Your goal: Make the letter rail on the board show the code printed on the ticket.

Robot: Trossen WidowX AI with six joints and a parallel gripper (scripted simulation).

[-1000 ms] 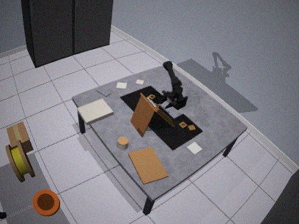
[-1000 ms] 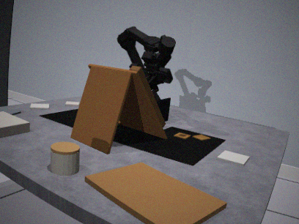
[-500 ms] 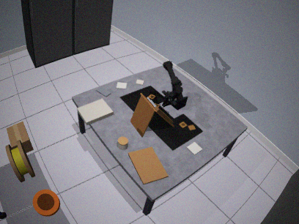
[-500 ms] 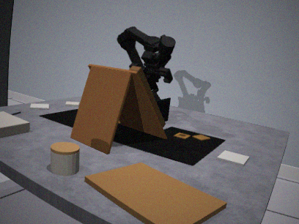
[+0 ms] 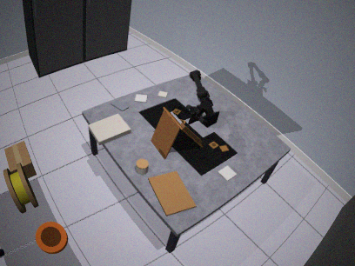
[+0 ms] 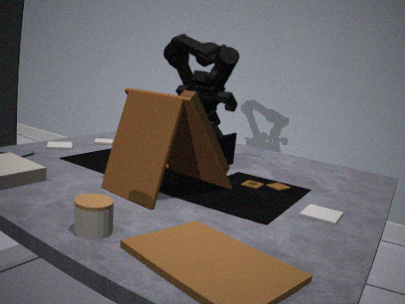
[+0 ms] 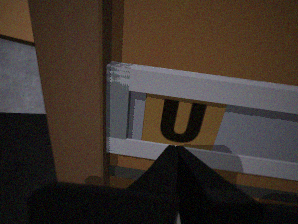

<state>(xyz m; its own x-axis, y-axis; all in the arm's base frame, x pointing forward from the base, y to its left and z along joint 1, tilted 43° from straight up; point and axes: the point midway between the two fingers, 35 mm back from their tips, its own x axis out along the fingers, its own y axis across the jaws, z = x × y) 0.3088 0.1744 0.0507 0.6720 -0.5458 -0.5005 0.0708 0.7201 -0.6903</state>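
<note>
Now: gripper tip 4 cm past the white ticket, 4 cm to the left of it and 10 cm above it. From my gripper tip the other things lie so: lidded jar 40 cm ahead, 4 cm to the left, 16 cm below; then flat orange panel 35 cm ahead, 30 cm to the left, 19 cm below; then black mat 13 cm behind, 9 cm to the right, 20 cm below.
</note>
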